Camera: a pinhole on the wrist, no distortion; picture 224 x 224 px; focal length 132.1 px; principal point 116.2 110.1 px. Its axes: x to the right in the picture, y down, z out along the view. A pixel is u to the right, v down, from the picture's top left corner.
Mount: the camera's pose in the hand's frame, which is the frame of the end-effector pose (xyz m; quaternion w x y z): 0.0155 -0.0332 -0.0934 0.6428 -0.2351 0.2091 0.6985
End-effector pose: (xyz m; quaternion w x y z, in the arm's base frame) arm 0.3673 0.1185 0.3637 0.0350 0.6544 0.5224 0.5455
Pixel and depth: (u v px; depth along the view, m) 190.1 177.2 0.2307
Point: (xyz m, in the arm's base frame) 0.5219 -0.0524 0.3962
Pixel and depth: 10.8 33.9 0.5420
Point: 0.7550 0.6804 0.3209
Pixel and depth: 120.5 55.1 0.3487
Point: 0.6099 0.2251 0.5053
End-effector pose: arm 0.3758 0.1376 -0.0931 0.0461 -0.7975 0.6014 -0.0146
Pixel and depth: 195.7 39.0 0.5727
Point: -0.1213 -0.2754 -0.3196
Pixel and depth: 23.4 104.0 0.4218
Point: 0.4339 0.1387 -0.5125
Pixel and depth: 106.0 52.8 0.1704
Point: 0.3407 0.0464 -0.1531
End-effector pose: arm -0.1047 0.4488 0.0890 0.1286 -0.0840 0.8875 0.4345
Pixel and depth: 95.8 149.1 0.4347
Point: 0.0268 0.7845 0.0763
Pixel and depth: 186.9 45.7 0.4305
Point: -0.3731 0.7927 0.2834
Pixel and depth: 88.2 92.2 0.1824
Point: -0.1352 0.5363 0.0693
